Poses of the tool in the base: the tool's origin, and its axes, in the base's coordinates. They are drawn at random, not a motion.
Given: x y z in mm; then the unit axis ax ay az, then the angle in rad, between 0 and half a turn.
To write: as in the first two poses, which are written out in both.
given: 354 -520 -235 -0.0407 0.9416 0.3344 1.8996
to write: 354 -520 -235 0.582 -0.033 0.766 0.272
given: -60 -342 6 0.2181 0.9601 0.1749 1.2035
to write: -60 -342 6 0.824 0.123 0.544 0.099
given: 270 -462 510 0.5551 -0.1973 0.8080 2.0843
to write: 270 -462 510 0.504 0.479 -0.170 0.698
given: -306 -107 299 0.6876 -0.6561 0.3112 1.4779
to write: -306 -107 299 0.739 0.463 -0.442 0.210
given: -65 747 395 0.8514 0.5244 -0.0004 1.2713
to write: -65 747 395 0.805 0.506 0.311 0.000
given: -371 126 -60 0.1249 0.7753 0.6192 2.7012
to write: -371 126 -60 0.218 0.122 0.757 0.604
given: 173 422 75 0.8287 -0.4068 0.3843 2.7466
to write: 173 422 75 0.196 0.813 -0.399 0.377
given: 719 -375 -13 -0.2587 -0.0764 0.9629 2.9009
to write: 719 -375 -13 0.120 -0.257 -0.076 0.956
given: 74 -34 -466 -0.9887 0.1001 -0.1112 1.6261
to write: 74 -34 -466 0.687 -0.718 0.073 -0.081
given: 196 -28 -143 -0.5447 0.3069 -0.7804 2.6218
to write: 196 -28 -143 0.257 -0.526 0.297 -0.754
